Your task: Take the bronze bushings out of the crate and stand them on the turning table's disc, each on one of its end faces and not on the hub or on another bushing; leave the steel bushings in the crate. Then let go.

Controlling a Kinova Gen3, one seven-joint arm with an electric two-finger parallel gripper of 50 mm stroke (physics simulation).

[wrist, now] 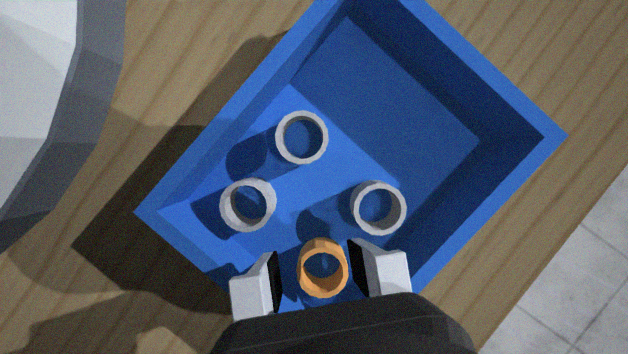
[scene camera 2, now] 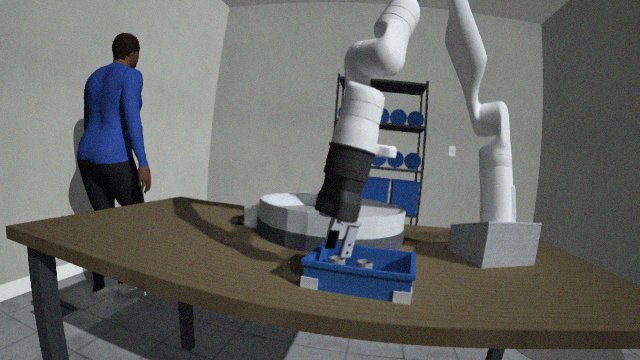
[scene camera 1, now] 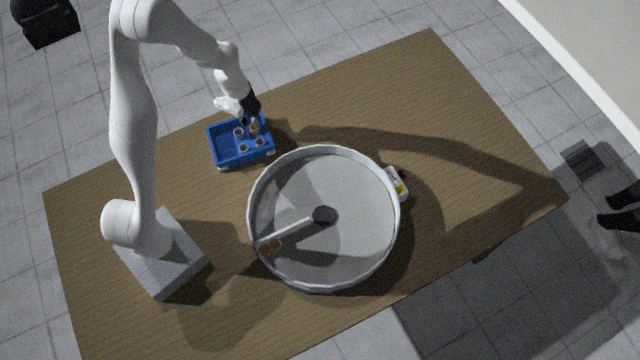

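Seen in the pictures: gripper, fingertip midpoint: (wrist: 315,265) (scene camera 2: 336,252) (scene camera 1: 251,125); arm's base, link origin: (scene camera 2: 496,223) (scene camera 1: 155,241).
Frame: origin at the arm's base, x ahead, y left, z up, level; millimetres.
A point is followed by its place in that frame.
Note:
The blue crate (scene camera 1: 232,162) {x 251, y 219, z -70 mm} (scene camera 2: 360,285) {x 277, y 361, z -76 mm} (wrist: 500,82) {x 199, y 313, z -47 mm} holds one upright bronze bushing (scene camera 1: 253,128) {x 343, y 314, z -66 mm} (wrist: 320,245) {x 333, y 315, z -71 mm} and three upright steel bushings, a first (scene camera 1: 238,133) {x 287, y 333, z -86 mm} (wrist: 357,207) {x 300, y 313, z -67 mm}, a second (scene camera 1: 243,148) {x 294, y 270, z -84 mm} (wrist: 278,137) {x 305, y 250, z -67 mm} and a third (scene camera 1: 259,142) {x 348, y 277, z -85 mm} (wrist: 226,207) {x 358, y 258, z -71 mm}. My gripper (scene camera 1: 249,123) {x 337, y 315, z -41 mm} (scene camera 2: 339,250) {x 337, y 315, z -41 mm} (wrist: 315,265) {x 337, y 315, z -41 mm} is open, low at the crate, with a finger on each side of the bronze bushing and gaps between in the wrist view. On the turning table's disc (scene camera 1: 360,200) {x 581, y -26, z -44 mm}, two bronze bushings (scene camera 1: 265,249) (scene camera 1: 276,245) {x 318, y -87, z -44 mm} are side by side near the rim, apart from the hub (scene camera 1: 325,215) {x 471, y -44, z -36 mm}.
A pale bar (scene camera 1: 285,230) {x 352, y -66, z -4 mm} reaches from the hub to the rim, beside the two bronze bushings. A raised wall (scene camera 2: 280,215) {x 531, y 158, z -24 mm} surrounds the disc. A small white box (scene camera 1: 396,183) {x 698, y -8, z -38 mm} is at its outer side. A person (scene camera 2: 114,115) stands beyond the wooden table (scene camera 1: 400,80) {x 876, y 385, z -97 mm}.

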